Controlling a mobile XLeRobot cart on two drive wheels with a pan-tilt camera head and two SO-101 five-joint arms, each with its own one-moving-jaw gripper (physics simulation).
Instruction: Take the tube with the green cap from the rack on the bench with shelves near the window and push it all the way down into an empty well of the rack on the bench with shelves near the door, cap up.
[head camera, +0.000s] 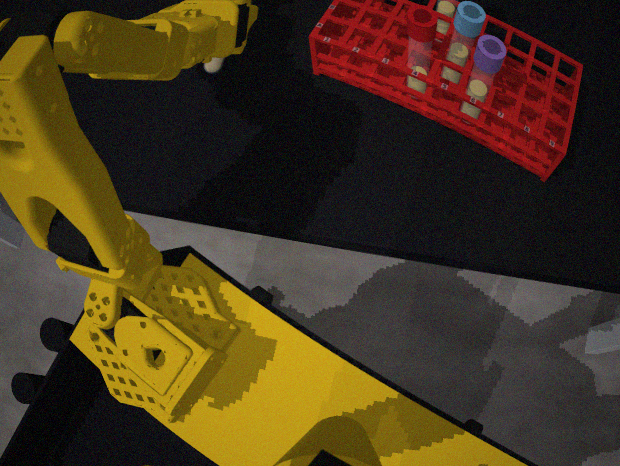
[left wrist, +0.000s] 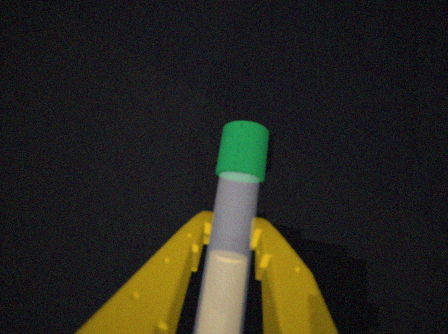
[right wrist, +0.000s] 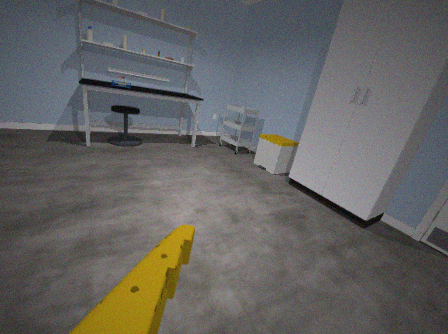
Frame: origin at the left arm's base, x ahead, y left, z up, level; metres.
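Seen in the pictures: left hand at its tool point: (head camera: 228, 9) (left wrist: 212, 223); right hand at its tool point: (right wrist: 192, 240); left arm's base at its link origin: (head camera: 138, 324).
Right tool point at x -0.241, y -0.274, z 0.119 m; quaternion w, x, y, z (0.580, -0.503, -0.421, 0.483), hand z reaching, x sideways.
Note:
Pixels of each thing's top centre, then the offset from my right tool point to it. Level surfaces: height alone.
- tube with the green cap, top centre: (left wrist: 224, 294) 0.474 m ahead, 0.376 m left, 0.112 m down
- black bench top at its surface level: 0.131 m down
- red rack at its top centre: (head camera: 460, 45) 0.525 m ahead, 0.194 m left, 0.074 m down
- bench with shelves, surface height: 0.146 m down
The tube with the green cap (left wrist: 239, 205) is between the jaws of my left gripper (left wrist: 232, 232), which press on its two sides below the cap. In the head camera the rounded bottom end of the tube (head camera: 213, 65) shows under the left arm, above the black bench top (head camera: 280, 200). A red rack (head camera: 436, 110) stands on that bench at the upper right, apart from the left gripper, with red, blue and purple capped tubes and empty wells. My right gripper shows one notched jaw in the right wrist view, so it is fully open.
In the right wrist view another bench with shelves (right wrist: 150, 92) carries a blue rack (right wrist: 121, 84); a stool (right wrist: 125, 110) stands at it. A white cart (right wrist: 239, 125), a white bin with a yellow lid (right wrist: 274, 154) and a tall cabinet (right wrist: 345, 130) stand to the right.

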